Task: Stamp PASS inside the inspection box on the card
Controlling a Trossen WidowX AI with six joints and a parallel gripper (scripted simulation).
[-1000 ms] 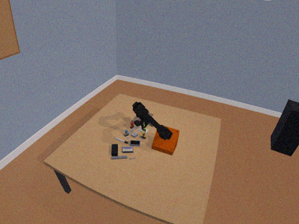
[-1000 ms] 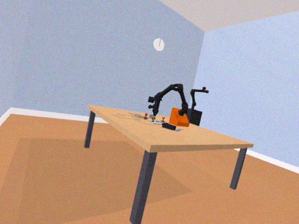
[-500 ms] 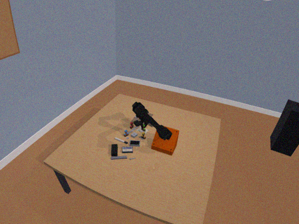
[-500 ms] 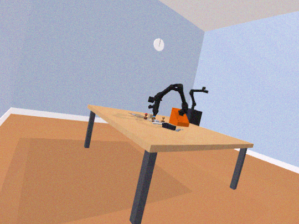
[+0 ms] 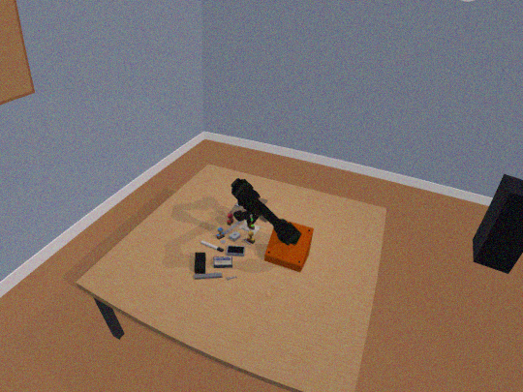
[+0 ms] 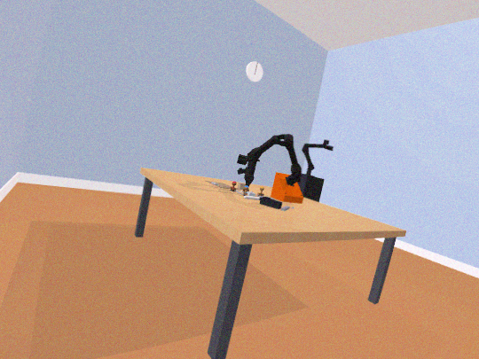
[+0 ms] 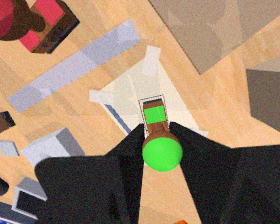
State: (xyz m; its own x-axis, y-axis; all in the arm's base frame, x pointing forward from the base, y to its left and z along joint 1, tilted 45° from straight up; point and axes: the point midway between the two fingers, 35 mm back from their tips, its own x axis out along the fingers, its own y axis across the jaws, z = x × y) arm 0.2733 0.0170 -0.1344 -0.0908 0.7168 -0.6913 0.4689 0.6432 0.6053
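Right now the pale card is 20 mm below my gripper tip. Round my gripper tip: red stamp: 110 mm ahead, 30 mm to the left; then long grey bar: 80 mm ahead, 50 mm to the left, 20 mm below; then yellow-knobbed stamp: 60 mm behind, 100 mm to the left.
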